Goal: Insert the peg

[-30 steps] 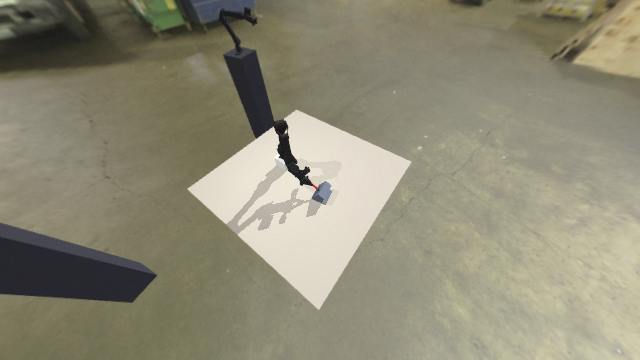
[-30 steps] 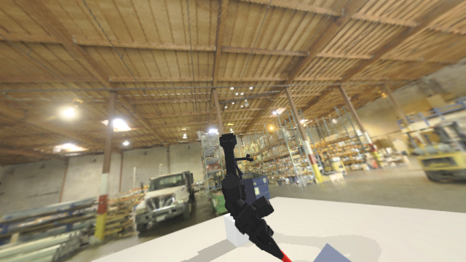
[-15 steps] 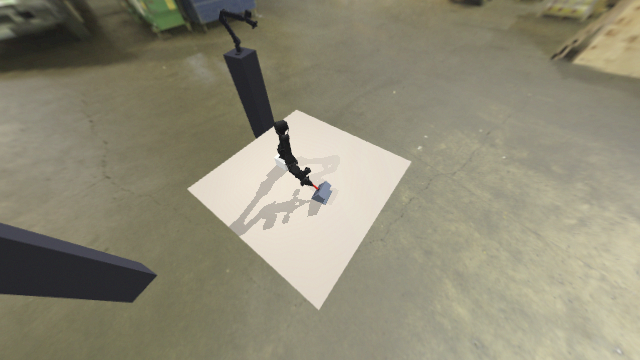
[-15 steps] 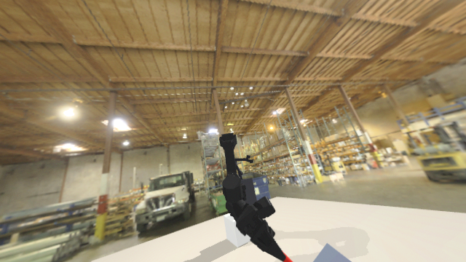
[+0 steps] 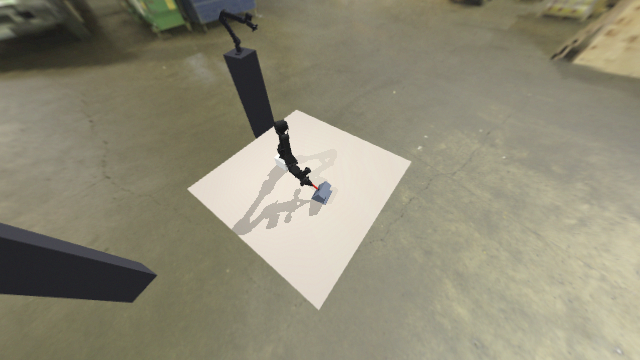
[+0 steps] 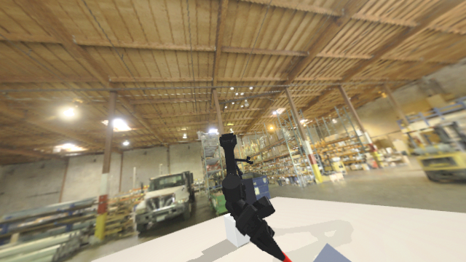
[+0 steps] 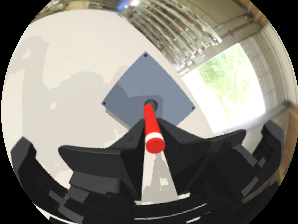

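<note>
The grey-blue sloped panel is 70 mm ahead of my gripper tip and 40 mm below it. Round my gripper tip: red round peg: 10 mm behind, 10 mm above.
</note>
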